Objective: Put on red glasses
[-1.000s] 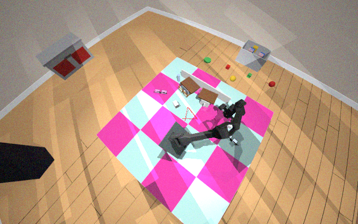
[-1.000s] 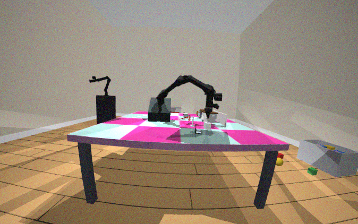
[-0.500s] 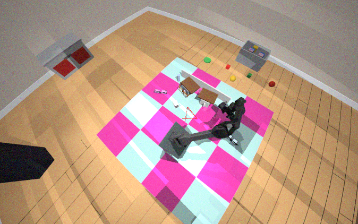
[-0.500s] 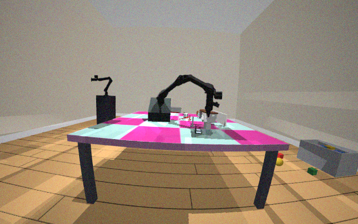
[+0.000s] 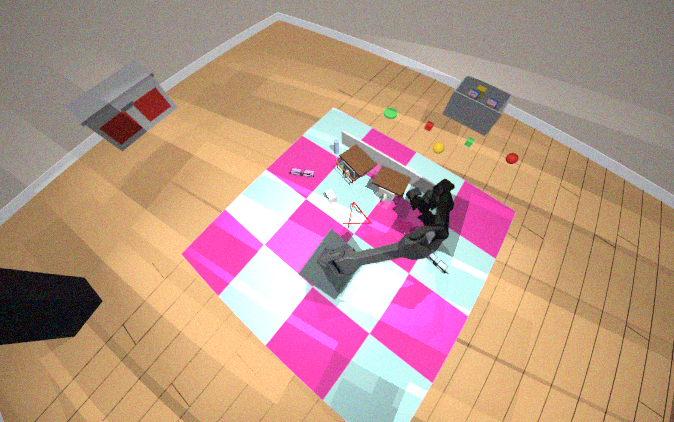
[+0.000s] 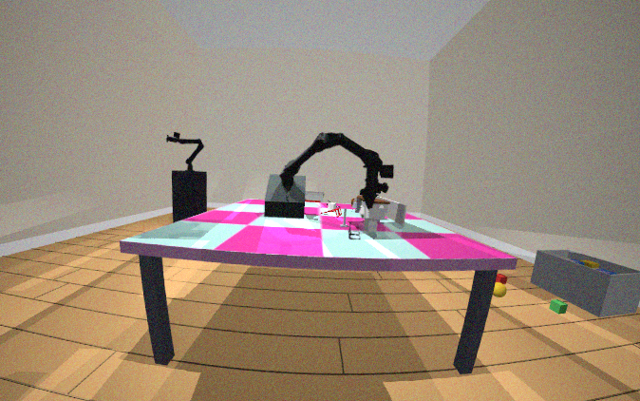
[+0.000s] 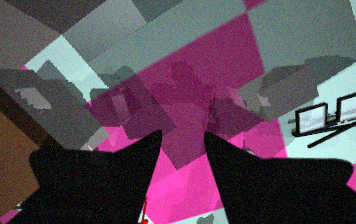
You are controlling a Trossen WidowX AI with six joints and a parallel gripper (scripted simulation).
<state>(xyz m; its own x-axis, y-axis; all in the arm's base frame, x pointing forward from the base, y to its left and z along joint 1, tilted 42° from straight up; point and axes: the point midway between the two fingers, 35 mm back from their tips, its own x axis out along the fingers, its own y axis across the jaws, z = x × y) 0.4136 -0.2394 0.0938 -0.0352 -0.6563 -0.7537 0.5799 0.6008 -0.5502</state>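
Right now my gripper tip is 140 mm past the grey stand, 40 mm to the left of it and 60 mm above it. Also, from my gripper tip: grey panel: 220 mm ahead, 270 mm to the left, 30 mm below.
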